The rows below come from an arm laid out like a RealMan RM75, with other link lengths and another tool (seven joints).
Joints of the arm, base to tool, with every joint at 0 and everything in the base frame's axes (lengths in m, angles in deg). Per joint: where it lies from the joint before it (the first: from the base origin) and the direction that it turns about. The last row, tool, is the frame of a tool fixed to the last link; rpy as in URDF.
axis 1: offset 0 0 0.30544 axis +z
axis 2: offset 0 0 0 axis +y
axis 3: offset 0 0 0.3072 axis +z
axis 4: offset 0 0 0 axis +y
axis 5: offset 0 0 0.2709 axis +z
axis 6: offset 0 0 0 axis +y
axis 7: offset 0 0 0.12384 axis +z
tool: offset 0.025 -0.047 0.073 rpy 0 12.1 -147.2
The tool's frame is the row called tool.
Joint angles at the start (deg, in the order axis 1, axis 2, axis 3, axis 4, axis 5, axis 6, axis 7):
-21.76 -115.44 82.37 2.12 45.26 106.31 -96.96
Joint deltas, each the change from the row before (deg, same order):
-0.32 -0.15 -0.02 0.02 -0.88 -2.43 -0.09
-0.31 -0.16 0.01 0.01 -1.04 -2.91 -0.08
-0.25 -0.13 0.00 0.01 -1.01 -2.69 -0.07
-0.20 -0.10 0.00 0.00 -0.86 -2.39 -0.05
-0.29 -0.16 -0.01 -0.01 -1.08 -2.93 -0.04
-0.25 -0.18 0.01 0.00 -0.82 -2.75 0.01
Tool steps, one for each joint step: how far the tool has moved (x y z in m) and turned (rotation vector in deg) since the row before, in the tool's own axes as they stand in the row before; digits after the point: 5 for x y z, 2 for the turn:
0.00035 0.00868 0.00106 -2.19 0.26 -0.29
0.00086 0.01015 0.00062 -2.67 0.33 -0.42
0.00070 0.00938 0.00016 -2.53 0.25 -0.43
0.00079 0.00824 -0.00009 -2.26 0.25 -0.42
0.00088 0.00987 0.00040 -2.73 0.26 -0.55
0.00170 0.00865 0.00070 -2.47 0.42 -0.54

